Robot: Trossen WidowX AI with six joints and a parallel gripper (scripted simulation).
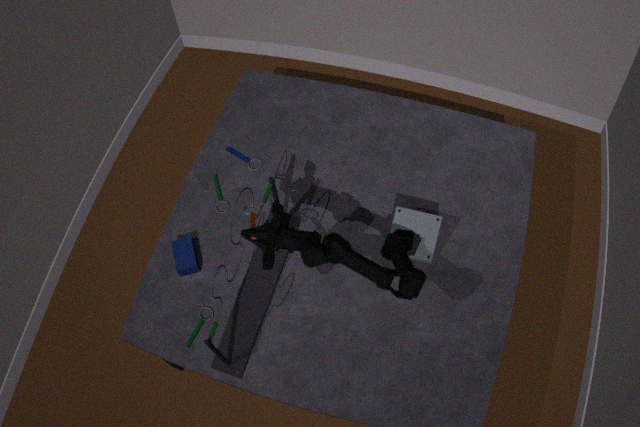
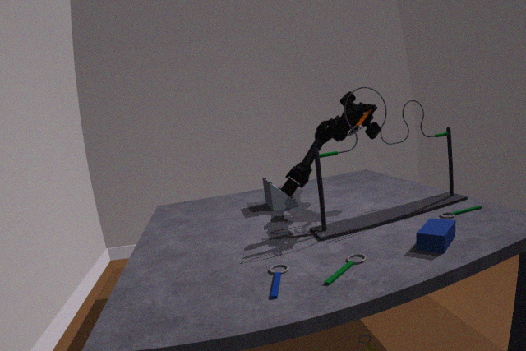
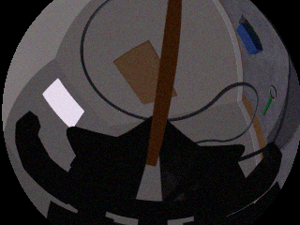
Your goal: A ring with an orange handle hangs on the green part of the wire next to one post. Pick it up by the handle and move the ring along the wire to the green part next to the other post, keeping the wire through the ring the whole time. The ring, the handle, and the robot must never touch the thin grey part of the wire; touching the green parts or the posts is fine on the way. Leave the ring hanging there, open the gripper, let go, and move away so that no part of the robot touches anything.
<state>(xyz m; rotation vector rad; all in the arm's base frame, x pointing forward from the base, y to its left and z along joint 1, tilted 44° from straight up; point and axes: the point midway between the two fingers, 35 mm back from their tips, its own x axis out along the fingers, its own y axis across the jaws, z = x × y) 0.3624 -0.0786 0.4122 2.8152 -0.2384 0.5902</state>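
The ring with orange handle is 80 mm to the right of my gripper tip and 50 mm below it. From my gripper tip the other things lie so: blue-handled ring: 210 mm ahead, 480 mm to the right, 390 mm below.
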